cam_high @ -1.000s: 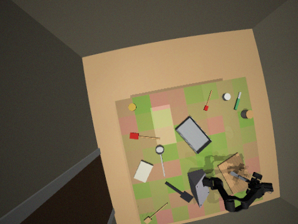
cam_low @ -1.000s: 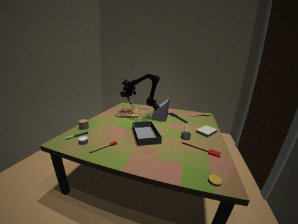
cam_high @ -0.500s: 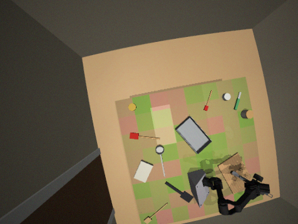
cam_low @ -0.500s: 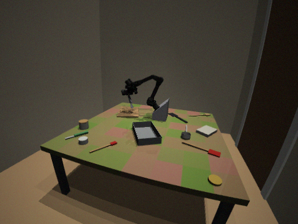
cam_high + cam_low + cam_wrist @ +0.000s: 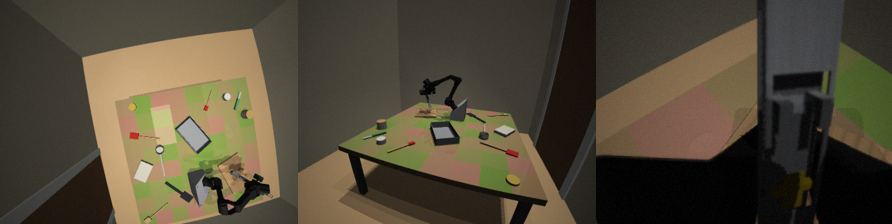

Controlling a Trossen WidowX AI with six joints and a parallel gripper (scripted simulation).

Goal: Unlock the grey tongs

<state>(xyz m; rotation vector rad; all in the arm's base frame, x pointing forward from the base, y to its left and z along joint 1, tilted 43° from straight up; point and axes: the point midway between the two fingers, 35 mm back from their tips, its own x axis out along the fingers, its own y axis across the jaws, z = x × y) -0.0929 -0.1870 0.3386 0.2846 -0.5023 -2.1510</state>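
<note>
Now: the yellow lock piece 2 cm ahead of my gripper tip, 2 cm to the left of it and 2 cm above it. The rest, counted from my gripper tip: wooden board 1 cm ahead, 3 cm to the left, 20 cm below; then roasting tin 52 cm ahead, 36 cm to the left, 18 cm below; then black spatula 1 cm behind, 61 cm to the left, 21 cm below.
</note>
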